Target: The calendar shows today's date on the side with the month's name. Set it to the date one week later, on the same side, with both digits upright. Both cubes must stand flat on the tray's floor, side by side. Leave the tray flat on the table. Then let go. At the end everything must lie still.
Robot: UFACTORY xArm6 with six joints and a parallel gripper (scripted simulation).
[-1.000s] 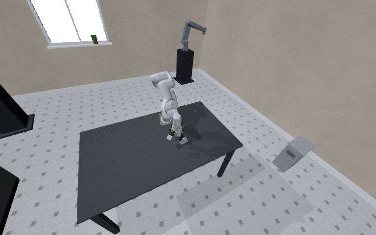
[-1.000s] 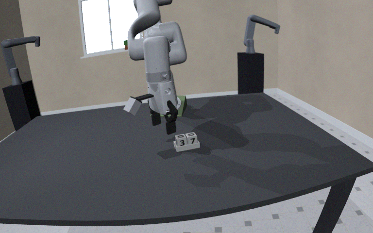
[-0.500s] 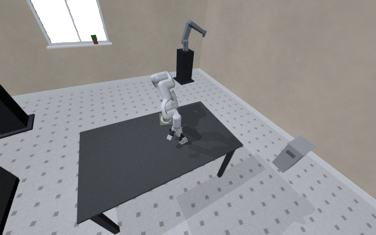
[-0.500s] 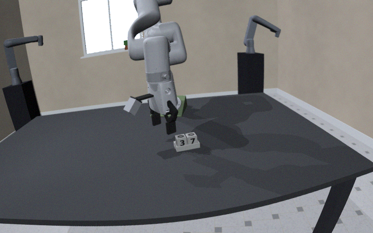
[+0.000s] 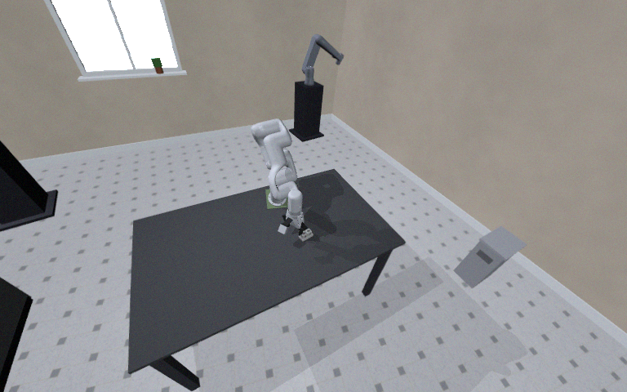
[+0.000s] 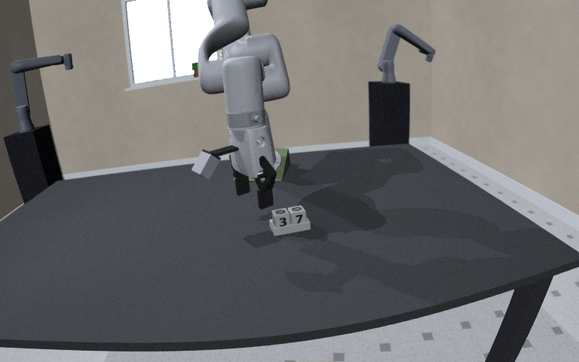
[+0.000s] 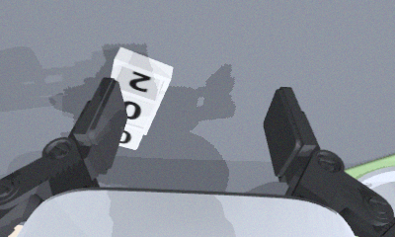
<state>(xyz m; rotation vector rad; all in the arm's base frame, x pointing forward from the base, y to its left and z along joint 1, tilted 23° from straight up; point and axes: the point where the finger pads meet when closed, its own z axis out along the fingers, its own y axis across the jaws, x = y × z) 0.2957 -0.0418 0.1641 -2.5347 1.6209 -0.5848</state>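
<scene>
The white calendar tray lies 7 cm to the left of my hand, 6 cm below it and 3 cm ahead of it.
</scene>
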